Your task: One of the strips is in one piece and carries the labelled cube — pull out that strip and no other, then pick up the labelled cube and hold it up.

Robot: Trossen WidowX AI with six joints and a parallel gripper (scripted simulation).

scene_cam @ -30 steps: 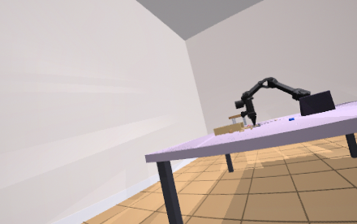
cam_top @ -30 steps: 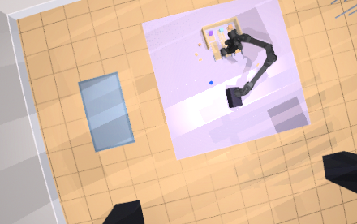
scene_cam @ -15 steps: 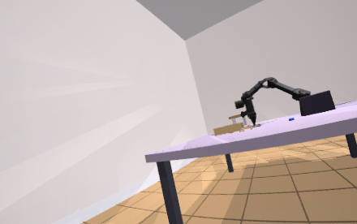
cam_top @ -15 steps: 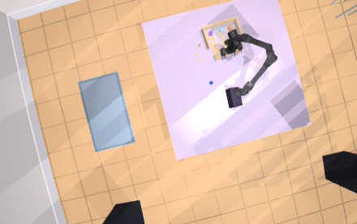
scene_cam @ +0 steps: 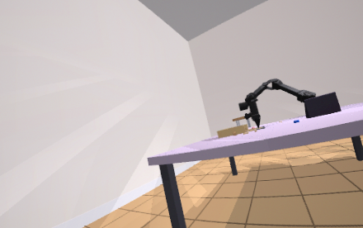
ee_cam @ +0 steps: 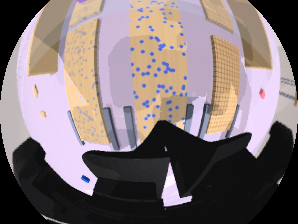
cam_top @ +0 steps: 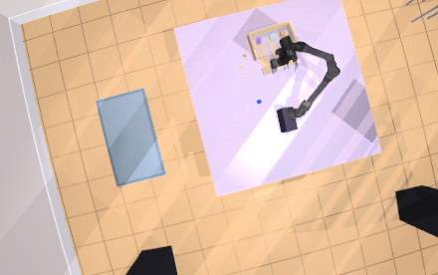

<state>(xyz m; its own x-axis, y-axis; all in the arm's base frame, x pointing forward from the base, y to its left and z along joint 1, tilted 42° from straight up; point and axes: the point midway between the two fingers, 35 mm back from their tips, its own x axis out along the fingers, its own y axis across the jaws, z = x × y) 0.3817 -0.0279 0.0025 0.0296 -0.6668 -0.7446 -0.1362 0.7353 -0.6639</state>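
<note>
The strip is 100 mm ahead of my gripper tip and 10 mm to the left of it. Also, from my gripper tip: blue dot: 240 mm behind, 200 mm to the left; red piece: 80 mm ahead, 250 mm to the right.
</note>
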